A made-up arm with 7 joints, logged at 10 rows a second.
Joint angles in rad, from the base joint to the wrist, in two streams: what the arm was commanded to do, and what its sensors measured. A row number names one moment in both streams.
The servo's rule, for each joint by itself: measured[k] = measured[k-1] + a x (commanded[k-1-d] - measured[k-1]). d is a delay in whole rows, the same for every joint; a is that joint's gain. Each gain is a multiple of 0.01, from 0.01 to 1. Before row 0 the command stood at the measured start. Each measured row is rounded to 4 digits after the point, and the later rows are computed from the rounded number. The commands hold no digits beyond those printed.
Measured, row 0: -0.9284, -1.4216, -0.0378, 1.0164, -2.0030, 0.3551, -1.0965
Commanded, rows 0 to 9: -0.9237, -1.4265, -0.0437, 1.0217, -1.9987, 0.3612, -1.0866; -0.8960, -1.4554, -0.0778, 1.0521, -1.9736, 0.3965, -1.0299; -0.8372, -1.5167, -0.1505, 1.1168, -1.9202, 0.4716, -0.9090; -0.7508, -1.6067, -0.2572, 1.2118, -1.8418, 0.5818, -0.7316; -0.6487, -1.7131, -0.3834, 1.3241, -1.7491, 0.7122, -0.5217; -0.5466, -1.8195, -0.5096, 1.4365, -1.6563, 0.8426, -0.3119; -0.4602, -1.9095, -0.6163, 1.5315, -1.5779, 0.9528, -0.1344; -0.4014, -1.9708, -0.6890, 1.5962, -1.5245, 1.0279, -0.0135; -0.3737, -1.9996, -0.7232, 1.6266, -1.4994, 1.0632, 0.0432; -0.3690, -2.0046, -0.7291, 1.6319, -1.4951, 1.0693, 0.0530
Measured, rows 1 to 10: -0.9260, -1.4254, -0.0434, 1.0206, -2.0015, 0.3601, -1.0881; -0.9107, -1.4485, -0.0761, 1.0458, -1.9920, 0.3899, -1.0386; -0.8732, -1.5010, -0.1468, 1.1026, -1.9676, 0.4569, -0.9284; -0.8108, -1.5824, -0.2517, 1.1900, -1.9248, 0.5593, -0.7611; -0.7281, -1.6830, -0.3768, 1.2973, -1.8651, 0.6847, -0.5576; -0.6355, -1.7881, -0.5030, 1.4087, -1.7941, 0.8142, -0.3488; -0.5461, -1.8816, -0.6106, 1.5069, -1.7206, 0.9279, -0.1666; -0.4723, -1.9503, -0.6851, 1.5783, -1.6539, 1.0099, -0.0365; -0.4220, -1.9883, -0.7213, 1.6169, -1.6014, 1.0536, 0.0312; -0.3950, -2.0009, -0.7287, 1.6289, -1.5653, 1.0665, 0.0497
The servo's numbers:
d 0
a 0.51 0.77 0.95 0.80 0.34 0.82 0.85

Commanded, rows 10 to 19: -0.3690, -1.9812, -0.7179, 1.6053, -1.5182, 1.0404, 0.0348; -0.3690, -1.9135, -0.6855, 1.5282, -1.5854, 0.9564, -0.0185; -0.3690, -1.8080, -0.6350, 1.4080, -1.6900, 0.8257, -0.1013; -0.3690, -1.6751, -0.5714, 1.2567, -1.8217, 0.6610, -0.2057; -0.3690, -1.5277, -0.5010, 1.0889, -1.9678, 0.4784, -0.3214; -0.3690, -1.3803, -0.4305, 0.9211, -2.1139, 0.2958, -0.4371; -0.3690, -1.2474, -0.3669, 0.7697, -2.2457, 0.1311, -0.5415; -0.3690, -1.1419, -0.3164, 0.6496, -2.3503, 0.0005, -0.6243; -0.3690, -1.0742, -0.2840, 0.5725, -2.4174, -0.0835, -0.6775; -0.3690, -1.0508, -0.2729, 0.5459, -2.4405, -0.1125, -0.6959
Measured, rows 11 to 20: -0.3817, -1.9857, -0.7184, 1.6100, -1.5493, 1.0451, 0.0370; -0.3752, -1.9301, -0.6871, 1.5446, -1.5616, 0.9724, -0.0102; -0.3720, -1.8361, -0.6376, 1.4353, -1.6053, 0.8521, -0.0876; -0.3705, -1.7121, -0.5747, 1.2924, -1.6789, 0.6954, -0.1880; -0.3697, -1.5701, -0.5047, 1.1296, -1.7771, 0.5175, -0.3014; -0.3693, -1.4240, -0.4342, 0.9628, -1.8916, 0.3357, -0.4167; -0.3691, -1.2880, -0.3703, 0.8083, -2.0120, 0.1679, -0.5228; -0.3690, -1.1755, -0.3191, 0.6813, -2.1270, 0.0306, -0.6091; -0.3690, -1.0975, -0.2858, 0.5943, -2.2257, -0.0630, -0.6672; -0.3690, -1.0615, -0.2735, 0.5556, -2.2987, -0.1036, -0.6916
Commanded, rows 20 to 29: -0.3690, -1.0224, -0.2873, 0.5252, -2.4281, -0.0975, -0.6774; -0.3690, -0.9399, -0.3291, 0.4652, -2.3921, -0.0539, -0.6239; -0.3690, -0.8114, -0.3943, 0.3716, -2.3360, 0.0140, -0.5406; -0.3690, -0.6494, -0.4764, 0.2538, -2.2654, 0.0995, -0.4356; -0.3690, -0.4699, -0.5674, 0.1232, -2.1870, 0.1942, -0.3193; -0.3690, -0.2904, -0.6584, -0.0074, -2.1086, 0.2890, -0.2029; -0.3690, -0.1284, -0.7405, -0.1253, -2.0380, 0.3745, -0.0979; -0.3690, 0.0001, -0.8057, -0.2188, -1.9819, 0.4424, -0.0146; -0.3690, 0.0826, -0.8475, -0.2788, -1.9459, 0.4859, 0.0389; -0.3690, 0.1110, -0.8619, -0.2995, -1.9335, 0.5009, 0.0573
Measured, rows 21 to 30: -0.3690, -1.0314, -0.2866, 0.5313, -2.3427, -0.0986, -0.6795; -0.3690, -0.9609, -0.3270, 0.4784, -2.3595, -0.0619, -0.6322; -0.3690, -0.8458, -0.3909, 0.3930, -2.3515, 0.0003, -0.5543; -0.3690, -0.6946, -0.4721, 0.2816, -2.3222, 0.0816, -0.4534; -0.3690, -0.5216, -0.5626, 0.1549, -2.2762, 0.1739, -0.3394; -0.3690, -0.3436, -0.6536, 0.0251, -2.2192, 0.2683, -0.2234; -0.3690, -0.1779, -0.7362, -0.0952, -2.1576, 0.3554, -0.1167; -0.3690, -0.0408, -0.8022, -0.1941, -2.0979, 0.4267, -0.0299; -0.3690, 0.0542, -0.8452, -0.2619, -2.0462, 0.4752, 0.0286; -0.3690, 0.0979, -0.8611, -0.2920, -2.0079, 0.4963, 0.0530
